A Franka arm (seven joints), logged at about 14 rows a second.
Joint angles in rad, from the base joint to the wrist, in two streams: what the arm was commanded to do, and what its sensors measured. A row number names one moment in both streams.
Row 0, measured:
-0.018, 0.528, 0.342, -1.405, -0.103, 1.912, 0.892
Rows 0 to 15, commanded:
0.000, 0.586, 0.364, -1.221, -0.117, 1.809, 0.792
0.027, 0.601, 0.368, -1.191, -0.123, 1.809, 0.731
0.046, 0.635, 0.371, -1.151, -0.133, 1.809, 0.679
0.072, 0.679, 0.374, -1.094, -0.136, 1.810, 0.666
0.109, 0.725, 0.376, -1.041, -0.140, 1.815, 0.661
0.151, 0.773, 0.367, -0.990, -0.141, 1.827, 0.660
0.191, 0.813, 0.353, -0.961, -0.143, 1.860, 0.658
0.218, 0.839, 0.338, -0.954, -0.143, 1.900, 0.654
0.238, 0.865, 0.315, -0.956, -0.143, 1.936, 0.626
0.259, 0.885, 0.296, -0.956, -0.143, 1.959, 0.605
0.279, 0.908, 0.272, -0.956, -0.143, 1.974, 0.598
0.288, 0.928, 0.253, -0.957, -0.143, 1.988, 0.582
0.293, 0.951, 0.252, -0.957, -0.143, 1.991, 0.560
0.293, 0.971, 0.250, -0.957, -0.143, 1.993, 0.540
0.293, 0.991, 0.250, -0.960, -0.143, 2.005, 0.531
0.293, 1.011, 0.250, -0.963, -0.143, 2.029, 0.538
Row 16, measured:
0.280, 0.962, 0.256, -1.018, -0.125, 2.010, 0.561
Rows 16 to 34, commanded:
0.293, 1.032, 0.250, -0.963, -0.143, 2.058, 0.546
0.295, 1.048, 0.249, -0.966, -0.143, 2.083, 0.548
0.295, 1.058, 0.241, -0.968, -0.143, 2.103, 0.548
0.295, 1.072, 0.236, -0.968, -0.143, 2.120, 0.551
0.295, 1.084, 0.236, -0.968, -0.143, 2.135, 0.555
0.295, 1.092, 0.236, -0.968, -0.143, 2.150, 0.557
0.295, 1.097, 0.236, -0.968, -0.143, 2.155, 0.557
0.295, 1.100, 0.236, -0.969, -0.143, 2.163, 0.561
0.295, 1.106, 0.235, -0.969, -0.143, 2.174, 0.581
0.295, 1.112, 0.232, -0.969, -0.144, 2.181, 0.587
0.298, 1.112, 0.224, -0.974, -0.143, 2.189, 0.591
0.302, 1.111, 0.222, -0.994, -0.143, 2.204, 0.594
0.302, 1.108, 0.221, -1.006, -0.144, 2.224, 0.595
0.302, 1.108, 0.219, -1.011, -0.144, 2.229, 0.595
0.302, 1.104, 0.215, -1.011, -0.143, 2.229, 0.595
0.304, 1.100, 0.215, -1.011, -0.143, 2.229, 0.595
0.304, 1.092, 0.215, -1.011, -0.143, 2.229, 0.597
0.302, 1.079, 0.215, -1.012, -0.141, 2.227, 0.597
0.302, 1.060, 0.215, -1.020, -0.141, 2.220, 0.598
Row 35, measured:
0.287, 1.099, 0.231, -1.012, -0.125, 2.226, 0.566
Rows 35 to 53, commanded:
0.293, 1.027, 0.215, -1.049, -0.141, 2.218, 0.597
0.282, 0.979, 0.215, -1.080, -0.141, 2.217, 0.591
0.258, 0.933, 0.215, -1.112, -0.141, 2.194, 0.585
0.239, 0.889, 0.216, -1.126, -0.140, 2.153, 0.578
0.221, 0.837, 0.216, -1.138, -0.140, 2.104, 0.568
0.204, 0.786, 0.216, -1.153, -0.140, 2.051, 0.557
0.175, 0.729, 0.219, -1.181, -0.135, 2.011, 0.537
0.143, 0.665, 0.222, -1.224, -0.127, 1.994, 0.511
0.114, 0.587, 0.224, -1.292, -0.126, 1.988, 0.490
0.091, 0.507, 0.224, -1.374, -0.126, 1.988, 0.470
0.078, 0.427, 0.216, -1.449, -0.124, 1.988, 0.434
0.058, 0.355, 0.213, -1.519, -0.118, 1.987, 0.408
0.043, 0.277, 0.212, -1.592, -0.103, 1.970, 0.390
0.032, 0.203, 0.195, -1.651, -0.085, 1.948, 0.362
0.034, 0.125, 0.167, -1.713, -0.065, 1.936, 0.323
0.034, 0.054, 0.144, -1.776, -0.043, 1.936, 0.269
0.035, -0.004, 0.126, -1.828, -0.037, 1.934, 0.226
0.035, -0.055, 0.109, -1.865, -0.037, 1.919, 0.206
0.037, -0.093, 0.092, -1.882, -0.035, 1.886, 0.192
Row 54, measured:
0.039, 0.049, 0.123, -1.741, -0.063, 1.897, 0.254
